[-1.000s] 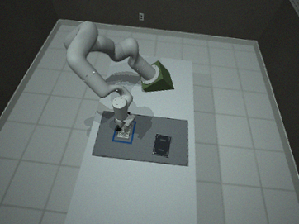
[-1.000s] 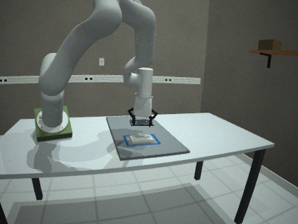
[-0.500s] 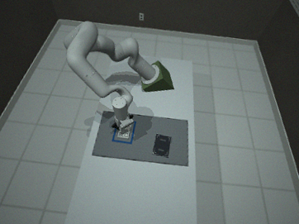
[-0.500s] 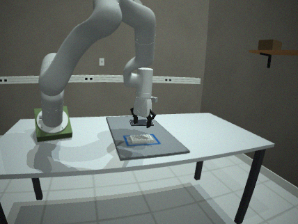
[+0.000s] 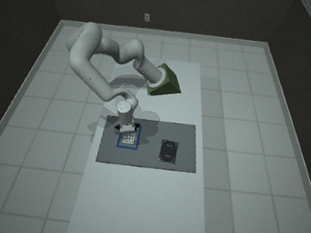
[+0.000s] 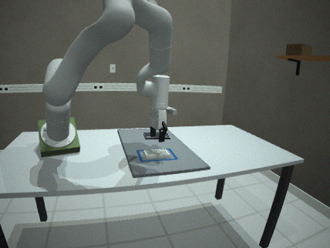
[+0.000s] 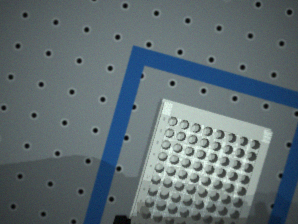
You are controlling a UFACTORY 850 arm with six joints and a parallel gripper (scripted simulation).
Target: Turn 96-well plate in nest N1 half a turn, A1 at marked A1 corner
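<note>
My gripper is now 9 cm above the white 96-well plate. The rest, counted from my hand: dark plate nest N1: 12 cm ahead, 29 cm to the left, 9 cm below.
</note>
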